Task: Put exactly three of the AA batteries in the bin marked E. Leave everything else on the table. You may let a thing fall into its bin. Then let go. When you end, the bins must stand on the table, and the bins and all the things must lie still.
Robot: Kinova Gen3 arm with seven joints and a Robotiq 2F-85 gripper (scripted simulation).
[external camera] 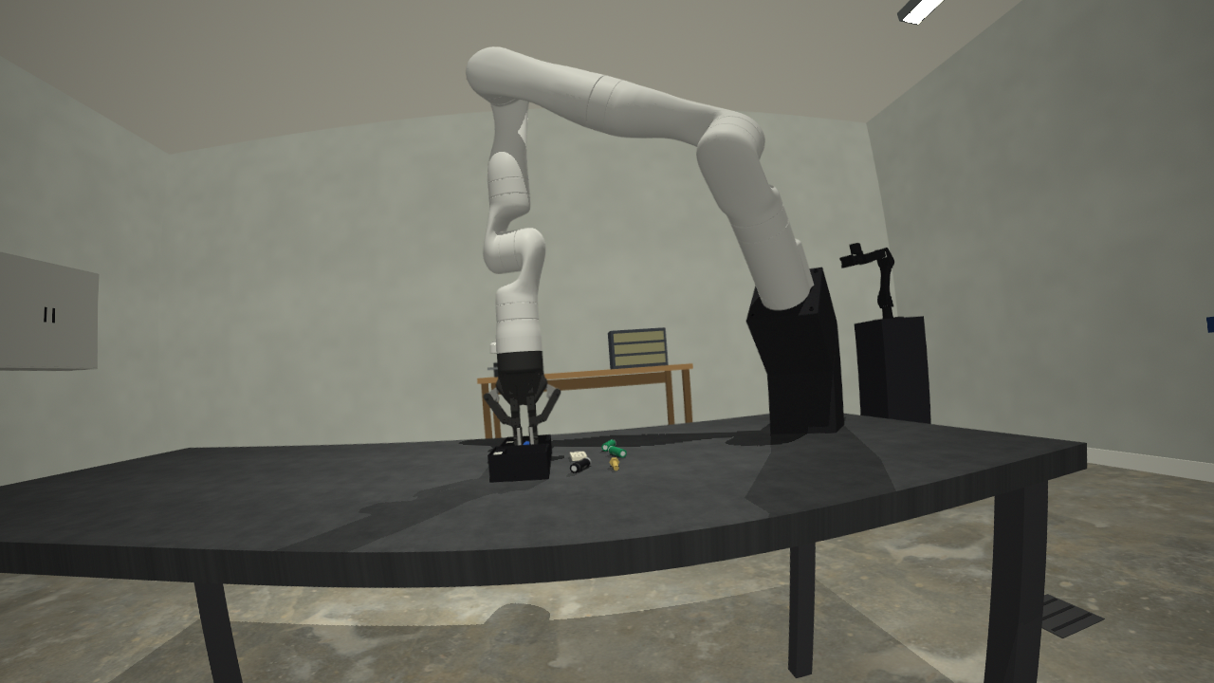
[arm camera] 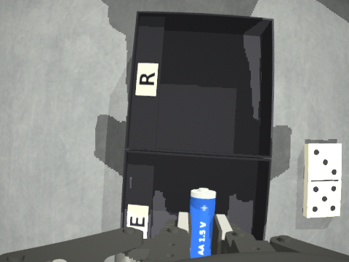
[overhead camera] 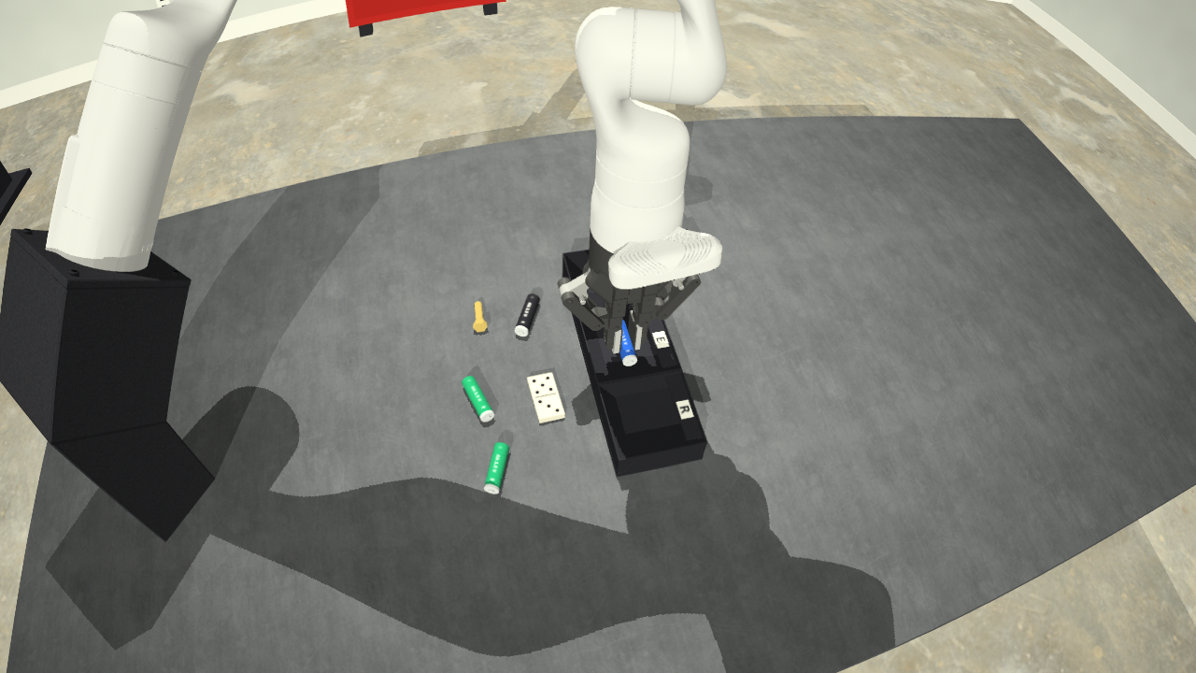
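Now: hand 3 cm above the black bin marked E. Also, from my hand: white domino 8 cm behind, 4 cm below, 3 cm to the right; then blue AA battery 2 cm below; then black AA battery 9 cm behind, 7 cm to the left, 4 cm below.
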